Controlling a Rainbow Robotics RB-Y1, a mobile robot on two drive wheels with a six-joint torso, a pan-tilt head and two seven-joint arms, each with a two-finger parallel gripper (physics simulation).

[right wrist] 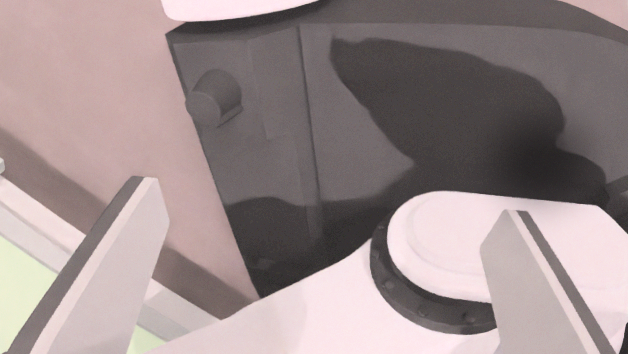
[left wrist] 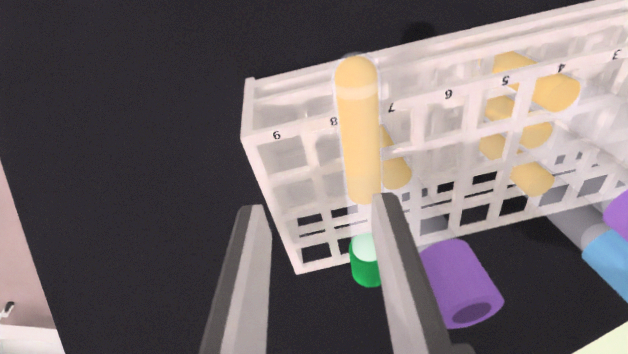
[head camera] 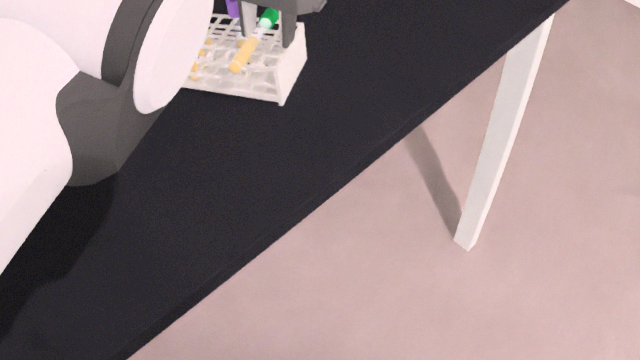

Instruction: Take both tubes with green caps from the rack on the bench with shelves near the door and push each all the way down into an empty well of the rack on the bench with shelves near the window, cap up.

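Places are measured from the robot's base along level axes (x back, y right, z up), in millimetres.
Pixels of known places: left gripper, fingertip midpoint: (left wrist: 318, 215) (head camera: 267, 37); right gripper, fingertip midpoint: (right wrist: 331, 216).
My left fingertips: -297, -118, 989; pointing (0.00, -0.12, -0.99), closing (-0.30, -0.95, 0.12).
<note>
For each thing: its top centre in the pictures, then the offset to it from my left fingertips, as dx, dy, dz. "pt": a spot on its surface instead. Level surfaces: height alone.
- green-capped tube, middle of its top: (left wrist: 371, 210) (head camera: 251, 33) -6, -19, +2
- white rack, middle of its top: (left wrist: 486, 170) (head camera: 214, 35) -31, -73, -17
- purple cap, middle of its top: (left wrist: 469, 313) -12, -34, +45
- blue cap, surface spot: (left wrist: 610, 257) pt -38, -87, +33
- black bench top, its level: dz -74
A green-capped tube (head camera: 243, 54) (left wrist: 359, 145) with yellow contents slants over the top of the white rack (head camera: 292, 65) (left wrist: 272, 205), near the columns marked 7 and 8. Its rounded bottom points to the numbered side. Its green cap (head camera: 269, 18) (left wrist: 365, 267) is at the other side, partly hidden by a finger in the left wrist view. My left gripper (head camera: 267, 39) (left wrist: 318, 215) is part open and empty over the rack's end; one finger overlaps the tube in the left wrist view. My right gripper (right wrist: 331, 216) is wide open and empty. A second green-capped tube does not show.
A purple cap (head camera: 232, 7) (left wrist: 462, 285) stands close beside the green one, and a blue cap (left wrist: 610, 257) is farther right. The rack stands on a black bench top (head camera: 210, 185). The robot's own body (right wrist: 260, 175) lies beyond the right gripper.
</note>
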